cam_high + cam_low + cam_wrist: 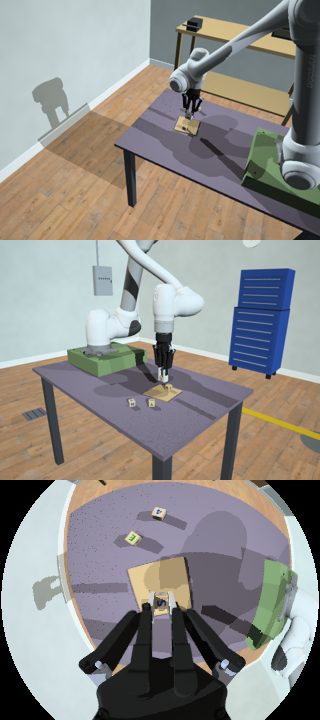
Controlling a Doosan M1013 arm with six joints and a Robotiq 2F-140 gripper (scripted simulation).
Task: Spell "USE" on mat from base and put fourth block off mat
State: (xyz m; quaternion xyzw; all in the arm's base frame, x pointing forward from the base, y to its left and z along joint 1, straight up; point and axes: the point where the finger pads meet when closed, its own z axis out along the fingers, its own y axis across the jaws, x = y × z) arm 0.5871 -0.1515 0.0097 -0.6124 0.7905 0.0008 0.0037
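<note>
The block is 5 cm behind my hand, 19 cm to the right of it and 8 cm below it.
</note>
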